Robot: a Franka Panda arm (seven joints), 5 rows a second.
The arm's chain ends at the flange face. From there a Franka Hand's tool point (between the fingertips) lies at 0.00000 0.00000 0.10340 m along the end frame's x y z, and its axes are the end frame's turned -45 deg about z.
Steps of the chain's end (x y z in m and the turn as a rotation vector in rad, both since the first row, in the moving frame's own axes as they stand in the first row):
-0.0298, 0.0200, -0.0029, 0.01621, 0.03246, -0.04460
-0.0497, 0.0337, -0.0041, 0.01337, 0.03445, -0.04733
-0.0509, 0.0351, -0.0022, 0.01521, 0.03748, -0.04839
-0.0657, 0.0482, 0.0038, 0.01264, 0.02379, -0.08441
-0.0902, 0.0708, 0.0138, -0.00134, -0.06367, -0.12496
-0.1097, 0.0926, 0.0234, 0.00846, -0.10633, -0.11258
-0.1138, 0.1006, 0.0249, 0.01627, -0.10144, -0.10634
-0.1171, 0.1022, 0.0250, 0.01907, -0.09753, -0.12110
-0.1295, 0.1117, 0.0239, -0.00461, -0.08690, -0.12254
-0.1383, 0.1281, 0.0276, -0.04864, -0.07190, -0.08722
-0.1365, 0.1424, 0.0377, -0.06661, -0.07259, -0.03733
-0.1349, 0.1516, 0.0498, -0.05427, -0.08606, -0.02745
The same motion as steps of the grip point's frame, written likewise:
-0.0316, -0.0058, -0.0030, -0.01149, 0.03441, -0.04460
-0.0554, -0.0099, -0.0042, -0.01491, 0.03381, -0.04733
-0.0569, -0.0096, -0.0023, -0.01575, 0.03726, -0.04839
-0.0778, -0.0117, 0.0038, -0.00788, 0.02576, -0.08441
-0.1189, -0.0180, 0.0136, 0.04407, -0.04597, -0.12496
-0.1506, -0.0200, 0.0228, 0.08117, -0.06920, -0.11258
-0.1583, -0.0176, 0.0244, 0.08323, -0.06022, -0.10634
-0.1613, -0.0187, 0.0245, 0.08245, -0.05548, -0.12110
-0.1776, -0.0182, 0.0235, 0.05819, -0.06471, -0.12254
-0.1972, -0.0085, 0.0272, 0.01645, -0.08523, -0.08722
-0.2074, 0.0039, 0.0372, 0.00423, -0.09843, -0.03733
-0.2129, 0.0096, 0.0493, 0.02248, -0.09923, -0.02745

